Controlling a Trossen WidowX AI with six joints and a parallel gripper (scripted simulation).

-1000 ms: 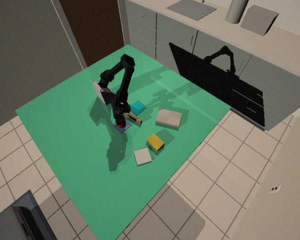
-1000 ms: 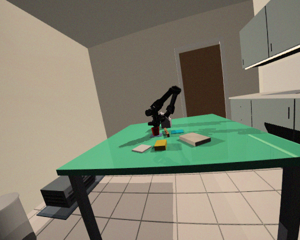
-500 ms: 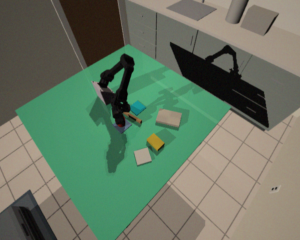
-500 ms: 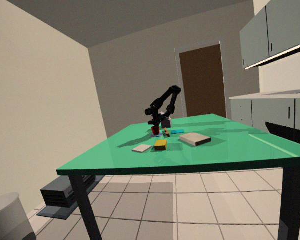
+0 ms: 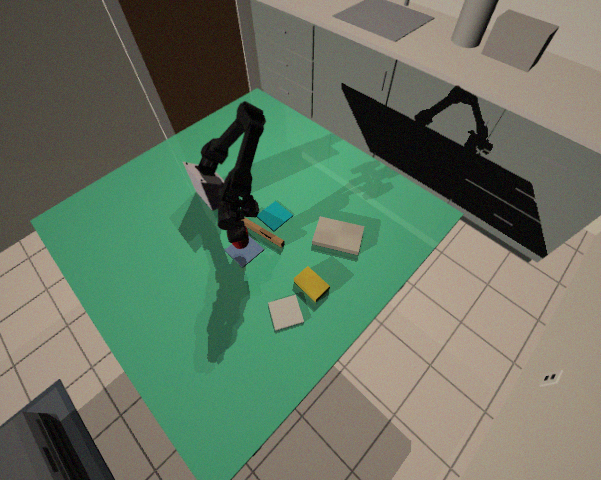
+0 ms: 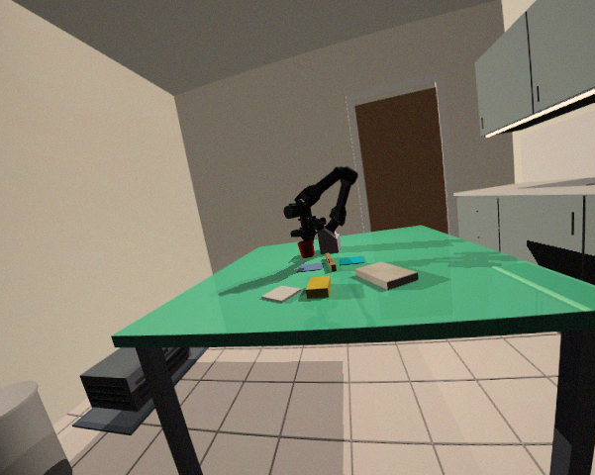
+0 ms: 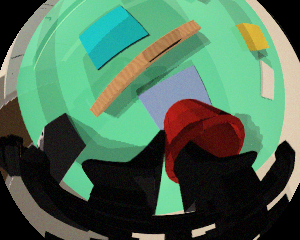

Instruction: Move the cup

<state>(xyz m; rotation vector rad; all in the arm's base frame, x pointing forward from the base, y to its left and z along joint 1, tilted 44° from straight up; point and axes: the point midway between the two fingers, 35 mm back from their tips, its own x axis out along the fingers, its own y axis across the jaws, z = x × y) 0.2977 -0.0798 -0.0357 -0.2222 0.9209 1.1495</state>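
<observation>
The brown wooden bar lies 10 mm ahead of my gripper tip, 80 mm to the left of it and 80 mm below it. Round my gripper tip: red cup (30 mm ahead, 20 mm to the right); blue-grey pad (30 mm ahead, 10 mm to the right, 100 mm below); flat white tile (320 mm ahead, 80 mm to the right, 80 mm below).
</observation>
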